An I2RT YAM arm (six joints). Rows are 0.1 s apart.
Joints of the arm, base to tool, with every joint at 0 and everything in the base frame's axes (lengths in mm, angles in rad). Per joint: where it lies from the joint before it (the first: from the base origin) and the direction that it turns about. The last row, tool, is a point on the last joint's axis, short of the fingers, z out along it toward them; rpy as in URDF.
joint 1: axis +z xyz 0 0 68
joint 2: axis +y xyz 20 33.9 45.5
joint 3: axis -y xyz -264 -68.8 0
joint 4: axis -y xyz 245 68.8 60
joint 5: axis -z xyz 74 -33.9 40.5
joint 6: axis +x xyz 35.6 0 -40.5
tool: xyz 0 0 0 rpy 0 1.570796 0
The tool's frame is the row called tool.
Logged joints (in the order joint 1, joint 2, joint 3, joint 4, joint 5, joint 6), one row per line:
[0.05, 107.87, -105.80, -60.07, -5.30, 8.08]
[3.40, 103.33, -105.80, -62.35, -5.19, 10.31]
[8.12, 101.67, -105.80, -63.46, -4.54, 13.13]
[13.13, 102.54, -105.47, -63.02, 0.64, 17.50]
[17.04, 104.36, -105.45, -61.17, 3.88, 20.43]
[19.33, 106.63, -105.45, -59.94, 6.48, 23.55]
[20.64, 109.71, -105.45, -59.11, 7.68, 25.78]
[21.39, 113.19, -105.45, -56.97, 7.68, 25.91]
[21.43, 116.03, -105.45, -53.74, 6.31, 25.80]
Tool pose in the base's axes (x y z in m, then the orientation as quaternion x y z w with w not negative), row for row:
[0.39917, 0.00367, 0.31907, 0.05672, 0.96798, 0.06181, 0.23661]
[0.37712, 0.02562, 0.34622, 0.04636, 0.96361, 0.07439, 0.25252]
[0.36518, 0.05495, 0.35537, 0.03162, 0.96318, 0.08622, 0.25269]
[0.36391, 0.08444, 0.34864, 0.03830, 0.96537, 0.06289, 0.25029]
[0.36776, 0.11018, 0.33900, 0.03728, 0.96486, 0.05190, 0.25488]
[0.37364, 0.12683, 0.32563, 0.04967, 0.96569, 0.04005, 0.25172]
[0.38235, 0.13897, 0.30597, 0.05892, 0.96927, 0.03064, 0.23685]
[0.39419, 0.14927, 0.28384, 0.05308, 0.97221, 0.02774, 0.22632]
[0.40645, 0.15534, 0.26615, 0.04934, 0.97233, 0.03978, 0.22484]
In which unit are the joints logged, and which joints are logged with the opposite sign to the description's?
The joints are logged in degrees. Opposite sign: joint 3.
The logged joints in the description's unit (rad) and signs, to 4 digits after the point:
[0.0009, 1.8827, 1.8466, -1.0484, -0.0925, 0.1410]
[0.0593, 1.8034, 1.8466, -1.0882, -0.0906, 0.1799]
[0.1417, 1.7745, 1.8466, -1.1076, -0.0792, 0.2292]
[0.2292, 1.7897, 1.8408, -1.0999, 0.0112, 0.3054]
[0.2974, 1.8214, 1.8404, -1.0676, 0.0677, 0.3566]
[0.3374, 1.8610, 1.8404, -1.0462, 0.1131, 0.4110]
[0.3602, 1.9148, 1.8404, -1.0317, 0.1340, 0.4499]
[0.3733, 1.9755, 1.8404, -0.9943, 0.1340, 0.4522]
[0.3740, 2.0251, 1.8404, -0.9379, 0.1101, 0.4503]

